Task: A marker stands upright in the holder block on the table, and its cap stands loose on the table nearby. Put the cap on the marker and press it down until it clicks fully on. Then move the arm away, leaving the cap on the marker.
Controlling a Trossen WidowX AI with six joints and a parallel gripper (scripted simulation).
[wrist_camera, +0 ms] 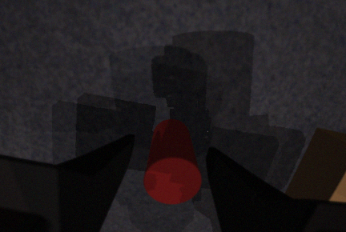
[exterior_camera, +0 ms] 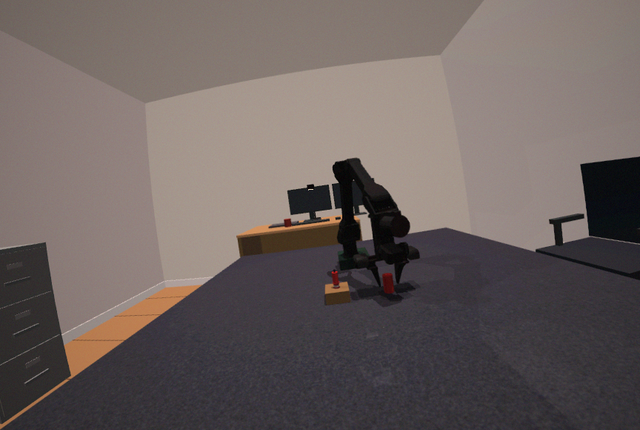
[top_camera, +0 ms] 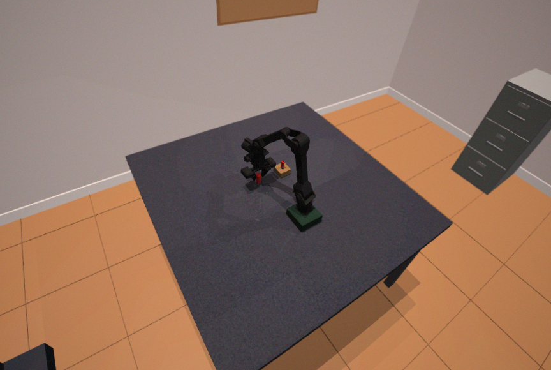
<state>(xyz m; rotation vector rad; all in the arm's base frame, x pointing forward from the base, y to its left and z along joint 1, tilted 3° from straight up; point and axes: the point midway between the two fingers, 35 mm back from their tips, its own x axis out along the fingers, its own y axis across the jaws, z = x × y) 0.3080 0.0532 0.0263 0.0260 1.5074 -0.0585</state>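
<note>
The holder block lies 15 cm to the right of my gripper tip and 2 cm behind it. From my gripper tip the other things lie so: red cap: 1 cm above.
</note>
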